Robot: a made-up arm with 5 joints. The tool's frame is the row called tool.
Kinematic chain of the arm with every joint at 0, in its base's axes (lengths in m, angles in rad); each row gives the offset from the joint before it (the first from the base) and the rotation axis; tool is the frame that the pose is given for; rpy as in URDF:
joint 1: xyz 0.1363 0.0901 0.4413 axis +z
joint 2: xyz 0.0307 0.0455 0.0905 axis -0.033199 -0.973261 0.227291
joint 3: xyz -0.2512 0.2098 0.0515 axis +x
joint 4: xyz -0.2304 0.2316 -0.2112 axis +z
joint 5: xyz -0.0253 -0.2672 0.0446 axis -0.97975 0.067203 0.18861
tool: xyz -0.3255 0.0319 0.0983 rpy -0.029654 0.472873 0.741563
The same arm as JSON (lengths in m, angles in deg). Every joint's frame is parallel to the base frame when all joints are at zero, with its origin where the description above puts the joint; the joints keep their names.
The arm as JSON. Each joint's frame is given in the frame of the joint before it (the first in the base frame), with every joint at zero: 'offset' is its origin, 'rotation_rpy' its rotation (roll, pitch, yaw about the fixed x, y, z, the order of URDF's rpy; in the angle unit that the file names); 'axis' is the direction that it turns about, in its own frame. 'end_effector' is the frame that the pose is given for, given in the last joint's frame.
{"length_unit": "m", "angle_unit": "deg", "chain": [
  {"id": "joint 1", "offset": [0.1363, 0.0901, 0.4413], "rotation_rpy": [0.0, 0.0, 0.0], "axis": "+z"},
  {"id": "joint 2", "offset": [0.0307, 0.0455, 0.0905], "rotation_rpy": [0.0, 0.0, 0.0], "axis": [-0.033199, -0.973261, 0.227291]},
  {"id": "joint 3", "offset": [-0.2512, 0.2098, 0.0515], "rotation_rpy": [0.0, 0.0, 0.0], "axis": "+x"},
  {"id": "joint 4", "offset": [-0.2304, 0.2316, -0.2112], "rotation_rpy": [0.0, 0.0, 0.0], "axis": "+z"},
  {"id": "joint 5", "offset": [-0.0253, -0.2672, 0.0446], "rotation_rpy": [0.0, 0.0, 0.0], "axis": [-0.97975, 0.067203, 0.18861]}
], "end_effector": {"offset": [-0.3255, 0.0319, 0.0983], "rotation_rpy": [-1.7, 27.09, 42.49]}}

